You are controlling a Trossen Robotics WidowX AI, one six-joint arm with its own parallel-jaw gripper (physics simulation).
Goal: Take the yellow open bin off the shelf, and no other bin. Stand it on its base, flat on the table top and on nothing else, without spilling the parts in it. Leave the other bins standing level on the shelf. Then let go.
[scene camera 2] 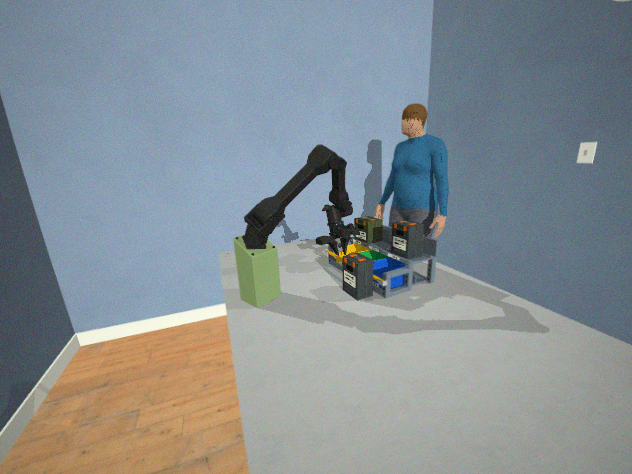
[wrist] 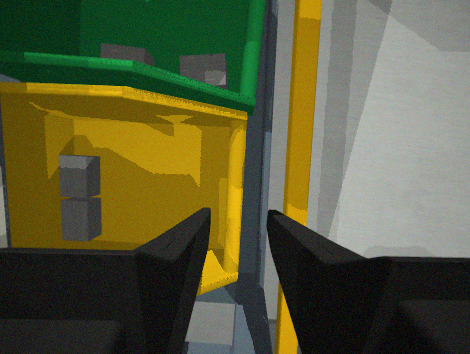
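Where they show: gripper, fingertip midpoint: (scene camera 2: 341, 255) (wrist: 239, 216); arm's base, link origin: (scene camera 2: 254, 242).
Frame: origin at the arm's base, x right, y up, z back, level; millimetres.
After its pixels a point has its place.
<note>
The yellow open bin (scene camera 2: 358, 248) {z -503, x -75, y -142 mm} (wrist: 150, 210) {z -456, x -52, y -190 mm} stands on the shelf (scene camera 2: 409, 275) {z -449, x 259, y -141 mm} beside the green bin (scene camera 2: 374, 256) {z -496, x 37, y -147 mm} (wrist: 165, 30) {z -435, x 80, y -190 mm}. Two grey parts (wrist: 80, 197) {z -500, x -37, y -175 mm} lie in the yellow bin in the wrist view. My gripper (scene camera 2: 341, 251) {z -385, x -44, y -143 mm} (wrist: 239, 216) {z -385, x -44, y -143 mm} is partly open and empty. Its fingertips appear on either side of the yellow bin's end rim: one over the bin's inside, the other over the gap between the rim and a yellow bar (wrist: 301, 110) {z -355, x 8, y -134 mm}. How far the tips are above the rim is hard to tell. The blue bin (scene camera 2: 397, 279) {z -423, x 230, y -160 mm} is beyond the green one.
A dark box with orange patches (scene camera 2: 357, 278) {z -261, x 208, y -120 mm} stands on the table (scene camera 2: 408, 397) {z -99, x 557, y -199 mm} in front of the shelf. Two similar boxes (scene camera 2: 406, 239) {z -467, x 222, y -24 mm} (scene camera 2: 368, 229) {z -487, x 7, y -34 mm} are on the upper level behind the bins. A person (scene camera 2: 419, 173) stands behind the table, hands near the shelf's back.
</note>
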